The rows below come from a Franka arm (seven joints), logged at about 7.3 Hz.
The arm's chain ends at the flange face. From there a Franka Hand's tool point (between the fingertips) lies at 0.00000 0.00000 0.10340 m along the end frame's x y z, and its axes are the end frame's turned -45 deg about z.
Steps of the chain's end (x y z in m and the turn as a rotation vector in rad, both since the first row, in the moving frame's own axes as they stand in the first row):
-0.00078 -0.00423 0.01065 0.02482 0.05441 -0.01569
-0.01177 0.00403 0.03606 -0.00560 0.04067 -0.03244
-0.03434 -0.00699 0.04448 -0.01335 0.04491 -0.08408
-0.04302 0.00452 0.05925 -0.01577 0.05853 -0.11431
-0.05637 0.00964 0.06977 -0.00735 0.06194 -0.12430
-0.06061 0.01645 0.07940 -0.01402 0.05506 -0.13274
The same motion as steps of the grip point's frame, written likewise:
0.00825 -0.00143 0.01047 -0.02092 0.05602 -0.01569
-0.00855 -0.00213 0.03597 -0.03272 0.02480 -0.03244
-0.01686 -0.02507 0.04437 -0.04120 0.02232 -0.08408
-0.03019 -0.02198 0.05906 -0.05254 0.03024 -0.11431
-0.04238 -0.02824 0.06957 -0.04900 0.03860 -0.12430
-0.05116 -0.02639 0.07923 -0.04885 0.02902 -0.13274

